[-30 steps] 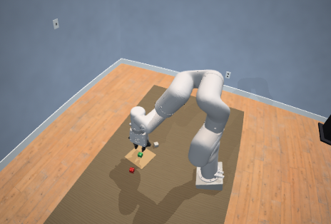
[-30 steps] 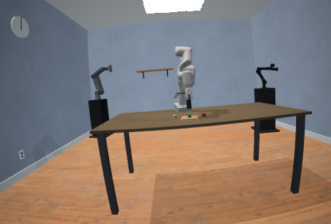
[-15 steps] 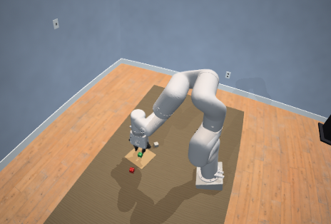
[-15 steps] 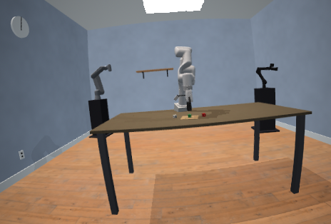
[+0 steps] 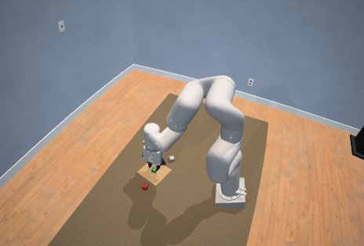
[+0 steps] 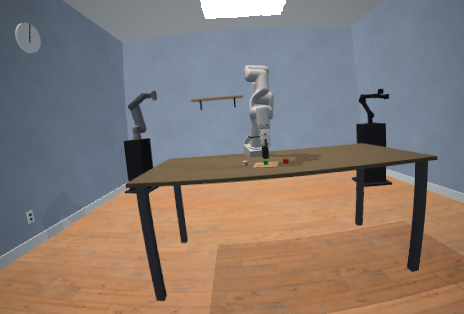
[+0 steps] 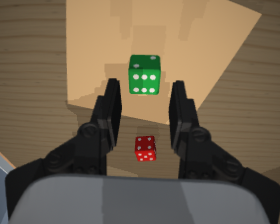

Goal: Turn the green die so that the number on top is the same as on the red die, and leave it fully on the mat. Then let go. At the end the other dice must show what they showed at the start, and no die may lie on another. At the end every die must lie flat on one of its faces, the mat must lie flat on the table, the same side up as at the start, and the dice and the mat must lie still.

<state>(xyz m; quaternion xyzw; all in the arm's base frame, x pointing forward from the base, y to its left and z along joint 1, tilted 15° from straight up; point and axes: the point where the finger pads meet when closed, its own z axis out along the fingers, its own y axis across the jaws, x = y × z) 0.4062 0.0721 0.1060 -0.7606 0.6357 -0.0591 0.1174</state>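
My gripper is now 4 cm above the green die. Round my hand: white die (13 cm to the right, 5 cm below, 3 cm behind); tan mat (6 cm below); red die (12 cm to the left, 5 cm below, 3 cm behind).
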